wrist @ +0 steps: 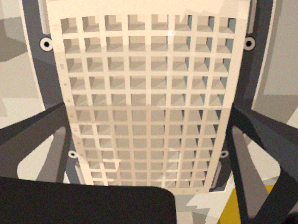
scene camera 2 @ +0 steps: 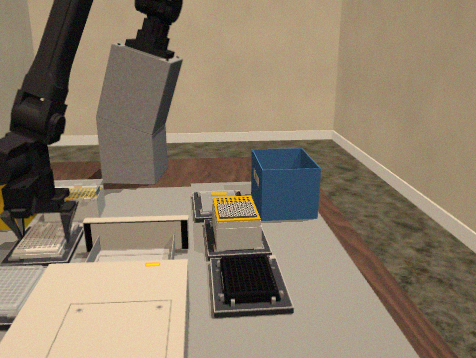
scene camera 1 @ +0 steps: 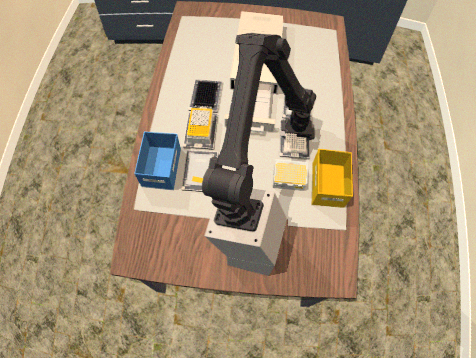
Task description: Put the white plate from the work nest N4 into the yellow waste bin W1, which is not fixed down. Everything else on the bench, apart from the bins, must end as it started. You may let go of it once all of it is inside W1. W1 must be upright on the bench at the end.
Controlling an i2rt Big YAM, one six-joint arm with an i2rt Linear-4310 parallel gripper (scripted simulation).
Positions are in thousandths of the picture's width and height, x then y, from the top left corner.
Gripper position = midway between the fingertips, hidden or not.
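My gripper (wrist: 498,493) is in sight, and so is a white plate (scene camera 2: 89,672) and (wrist: 539,600). I see a black plate (scene camera 2: 520,778) as well, though in the wrist view the black plate is out of frame. A yellow-topped tip box (scene camera 2: 501,633) and (scene camera 1: 421,348) is here too; in the wrist view the yellow-topped tip box is out of frame. Then I find a blue bin (scene camera 2: 596,524) and (scene camera 1: 329,420), and a yellow bin (scene camera 1: 699,476).
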